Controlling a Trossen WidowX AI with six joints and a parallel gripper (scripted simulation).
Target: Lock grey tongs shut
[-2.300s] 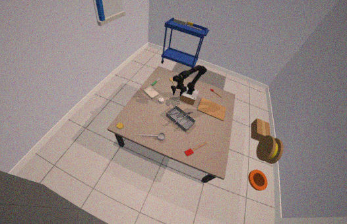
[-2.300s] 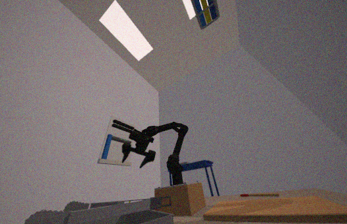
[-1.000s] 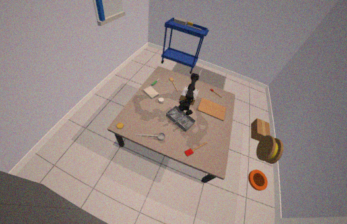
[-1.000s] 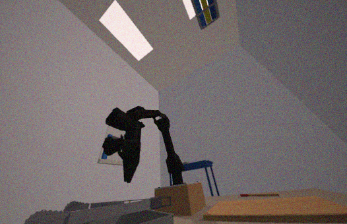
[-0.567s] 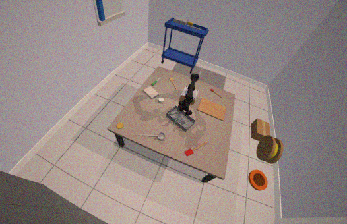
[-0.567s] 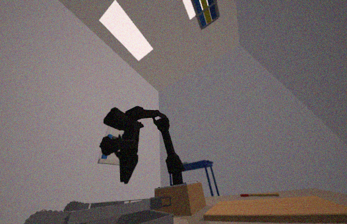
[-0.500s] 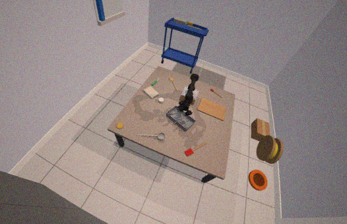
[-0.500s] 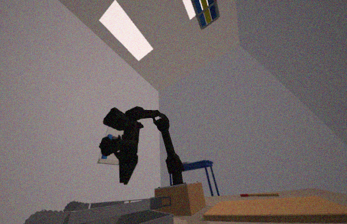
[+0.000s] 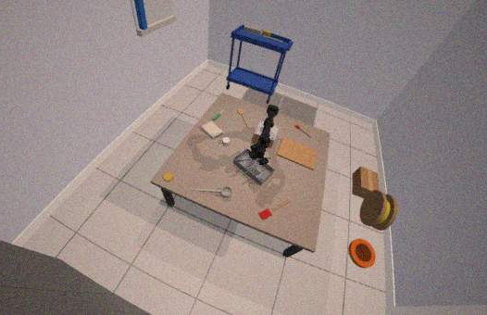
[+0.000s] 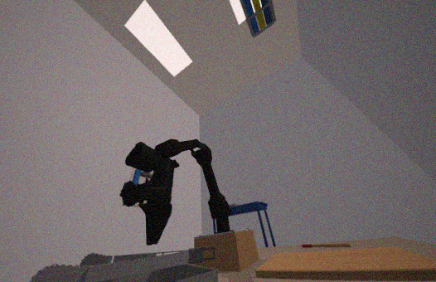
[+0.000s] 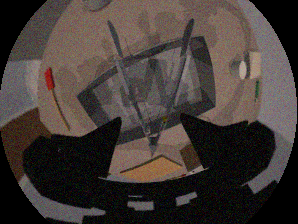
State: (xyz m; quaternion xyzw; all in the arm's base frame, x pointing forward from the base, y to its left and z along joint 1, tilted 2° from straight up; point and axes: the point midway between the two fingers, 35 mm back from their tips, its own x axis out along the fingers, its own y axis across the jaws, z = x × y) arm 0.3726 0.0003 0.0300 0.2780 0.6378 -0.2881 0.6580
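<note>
Now: gripper tip 70 mm above the roasting tin, 10 mm to the left of it and 10 mm short of it. The rest, counted from my gripper tip: pale block (480 mm to the right, 250 mm behind, 90 mm below); then red spatula (320 mm ahead, 220 mm to the left, 90 mm below); then wooden board (350 mm to the left, 310 mm behind, 90 mm below).
</note>
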